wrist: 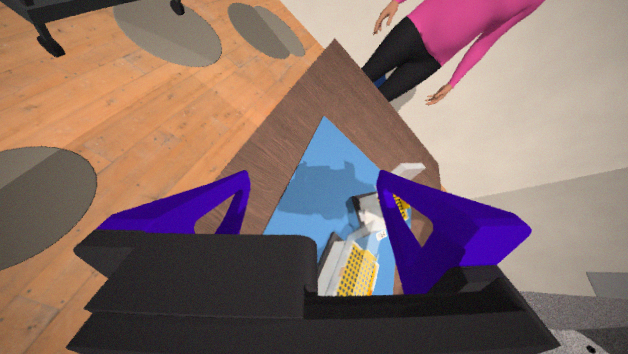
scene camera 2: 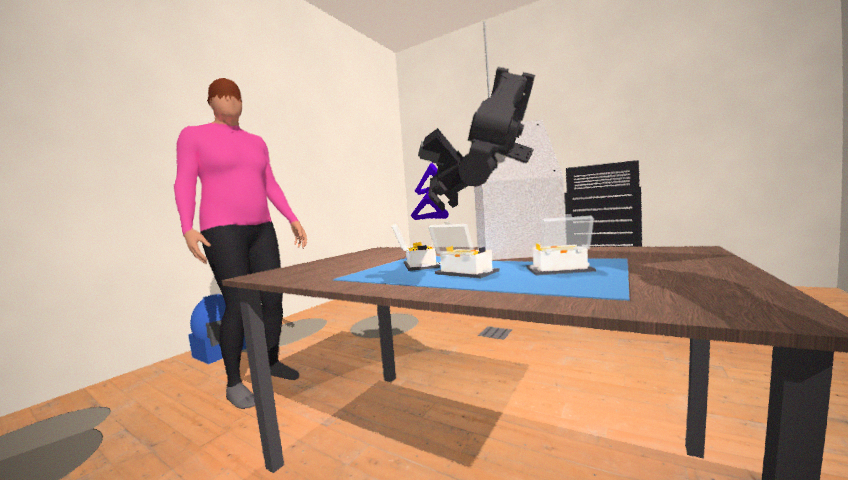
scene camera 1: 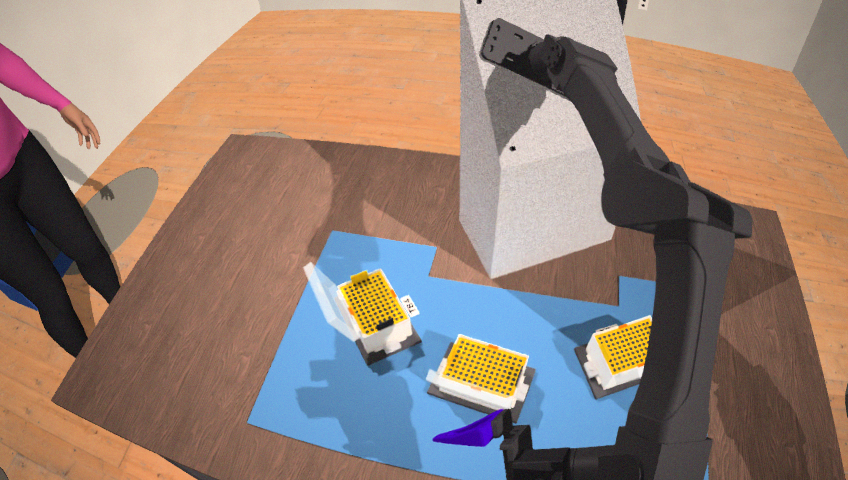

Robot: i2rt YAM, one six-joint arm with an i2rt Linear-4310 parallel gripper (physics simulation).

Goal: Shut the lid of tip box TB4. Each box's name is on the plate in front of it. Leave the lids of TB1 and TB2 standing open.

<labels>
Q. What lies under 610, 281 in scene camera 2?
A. A blue mat.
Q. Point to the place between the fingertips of my gripper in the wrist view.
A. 313, 177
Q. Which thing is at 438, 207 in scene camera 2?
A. My gripper.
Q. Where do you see a blue mat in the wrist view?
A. At 317, 201
</labels>
